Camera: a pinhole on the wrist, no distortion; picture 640 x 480 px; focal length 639.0 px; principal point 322.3 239.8 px. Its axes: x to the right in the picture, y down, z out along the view. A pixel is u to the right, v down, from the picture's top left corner.
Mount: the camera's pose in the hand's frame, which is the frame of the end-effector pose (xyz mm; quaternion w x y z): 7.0 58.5 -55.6 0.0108 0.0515 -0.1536 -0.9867
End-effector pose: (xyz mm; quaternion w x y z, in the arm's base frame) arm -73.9 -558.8 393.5 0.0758 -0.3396 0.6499 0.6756
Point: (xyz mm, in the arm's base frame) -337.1 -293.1 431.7
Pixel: 121 316
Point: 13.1 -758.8 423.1
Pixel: behind the camera
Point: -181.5 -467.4 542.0
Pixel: 382 66
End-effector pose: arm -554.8 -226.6 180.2 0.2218 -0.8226 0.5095 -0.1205
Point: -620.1 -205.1 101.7
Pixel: 571 292
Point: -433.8 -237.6 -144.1
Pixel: 138 433
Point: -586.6 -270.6 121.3
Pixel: 99 351
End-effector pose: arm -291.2 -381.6 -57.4 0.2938 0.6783 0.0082 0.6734
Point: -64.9 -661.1 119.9
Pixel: 158 188
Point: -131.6 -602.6 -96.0
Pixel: 509 328
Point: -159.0 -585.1 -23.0
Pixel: 364 260
